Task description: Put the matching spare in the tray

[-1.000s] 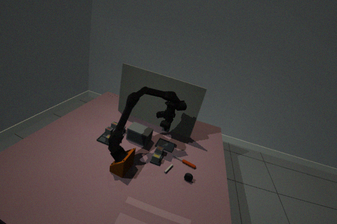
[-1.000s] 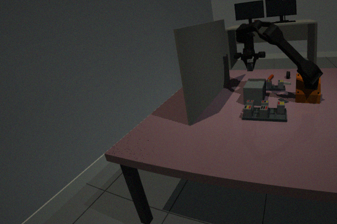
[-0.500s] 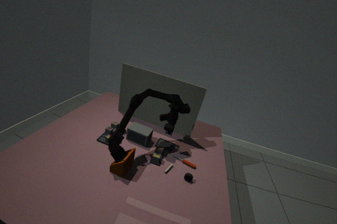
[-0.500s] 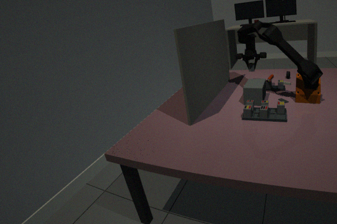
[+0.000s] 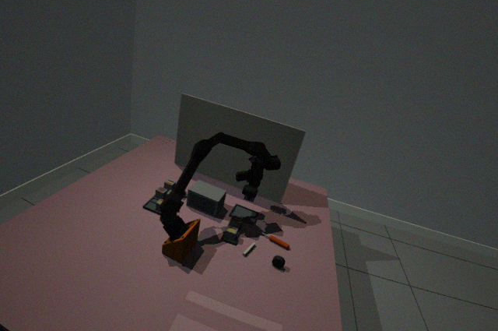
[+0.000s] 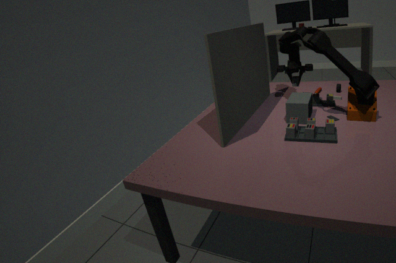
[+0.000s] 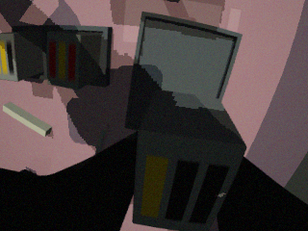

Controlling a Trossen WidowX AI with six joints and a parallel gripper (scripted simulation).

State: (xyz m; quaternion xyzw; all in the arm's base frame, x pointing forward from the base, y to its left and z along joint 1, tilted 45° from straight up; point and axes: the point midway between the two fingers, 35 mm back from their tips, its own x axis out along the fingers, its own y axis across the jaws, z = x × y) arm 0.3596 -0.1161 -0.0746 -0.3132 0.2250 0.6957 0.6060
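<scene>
Now: the flat dark tray 11 cm below my gripper tip. Round my gripper tip: grey panel: 21 cm to the left, 18 cm ahead, 11 cm above; then grey mounted unit: 20 cm to the left, 7 cm behind, 6 cm below; then white bar: 19 cm behind, 11 cm below, 10 cm to the right.
</scene>
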